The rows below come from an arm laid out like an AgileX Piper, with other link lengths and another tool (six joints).
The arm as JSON. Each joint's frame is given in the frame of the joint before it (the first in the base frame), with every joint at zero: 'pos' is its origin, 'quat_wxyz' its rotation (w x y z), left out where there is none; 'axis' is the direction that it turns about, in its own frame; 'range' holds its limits. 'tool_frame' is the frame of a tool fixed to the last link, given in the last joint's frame.
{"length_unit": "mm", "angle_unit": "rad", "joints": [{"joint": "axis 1", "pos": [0.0, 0.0, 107.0], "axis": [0.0, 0.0, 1.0], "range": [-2.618, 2.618]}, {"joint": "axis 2", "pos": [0.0, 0.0, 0.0], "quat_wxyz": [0.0, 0.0, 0.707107, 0.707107], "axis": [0.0, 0.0, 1.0], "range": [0.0, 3.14]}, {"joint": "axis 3", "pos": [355.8, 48.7, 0.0], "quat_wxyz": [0.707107, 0.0, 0.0, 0.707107], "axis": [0.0, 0.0, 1.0], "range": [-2.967, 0.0]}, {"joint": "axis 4", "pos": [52.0, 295.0, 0.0], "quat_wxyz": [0.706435, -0.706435, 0.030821, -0.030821], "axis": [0.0, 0.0, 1.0], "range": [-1.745, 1.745]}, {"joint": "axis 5", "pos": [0.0, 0.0, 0.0], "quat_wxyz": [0.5, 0.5, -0.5, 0.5], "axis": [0.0, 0.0, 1.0], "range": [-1.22, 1.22]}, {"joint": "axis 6", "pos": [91.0, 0.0, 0.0], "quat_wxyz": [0.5, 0.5, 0.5, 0.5], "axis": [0.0, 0.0, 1.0], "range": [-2.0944, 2.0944]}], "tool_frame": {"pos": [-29.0, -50.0, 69.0], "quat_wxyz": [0.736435, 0.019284, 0.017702, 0.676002]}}
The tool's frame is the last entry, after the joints.
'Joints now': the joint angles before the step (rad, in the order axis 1, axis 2, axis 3, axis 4, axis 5, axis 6). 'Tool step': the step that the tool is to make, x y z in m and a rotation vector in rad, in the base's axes. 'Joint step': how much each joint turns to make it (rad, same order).
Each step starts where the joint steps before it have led.
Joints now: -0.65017, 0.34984, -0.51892, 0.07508, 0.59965, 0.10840
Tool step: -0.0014, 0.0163, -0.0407, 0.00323, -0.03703, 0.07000
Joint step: 0.00042, -0.11467, 0.13824, 0.14574, -0.04154, -0.12493
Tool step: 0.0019, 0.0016, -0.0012, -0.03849, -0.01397, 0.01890
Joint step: 0.00076, -0.01506, 0.02401, 0.03644, -0.03676, -0.06289
